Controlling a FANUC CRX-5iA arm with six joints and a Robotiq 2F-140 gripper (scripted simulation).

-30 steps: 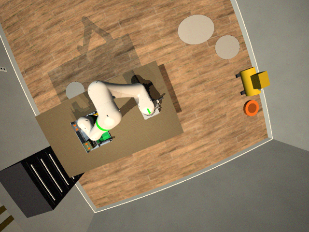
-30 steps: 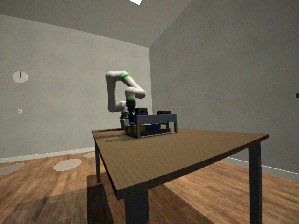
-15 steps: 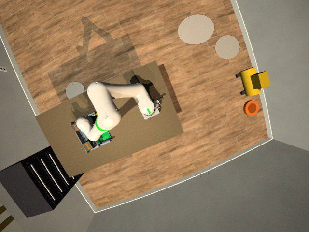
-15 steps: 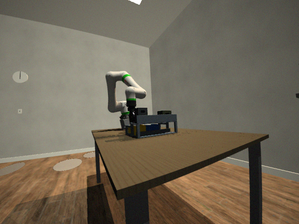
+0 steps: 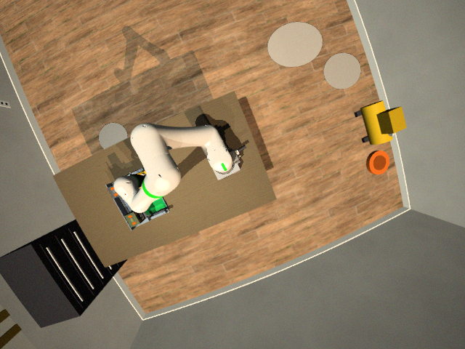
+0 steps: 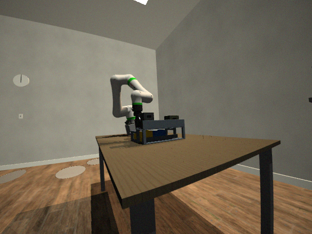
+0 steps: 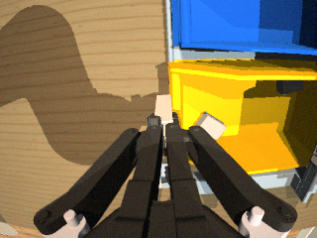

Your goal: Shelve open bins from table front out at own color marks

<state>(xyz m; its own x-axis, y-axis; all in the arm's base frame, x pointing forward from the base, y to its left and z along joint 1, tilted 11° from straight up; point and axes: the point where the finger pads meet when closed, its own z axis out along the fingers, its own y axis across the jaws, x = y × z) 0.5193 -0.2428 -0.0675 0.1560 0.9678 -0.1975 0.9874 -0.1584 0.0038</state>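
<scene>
My hand is 9 cm short of the yellow bin and 1 cm to the left of it. Also, from my hand: blue bin 12 cm ahead, 10 cm to the left, 1 cm below; then blue mark 12 cm ahead, 10 cm to the left, 4 cm below; then yellow mark 10 cm ahead, 4 cm below, 1 cm to the right.
</scene>
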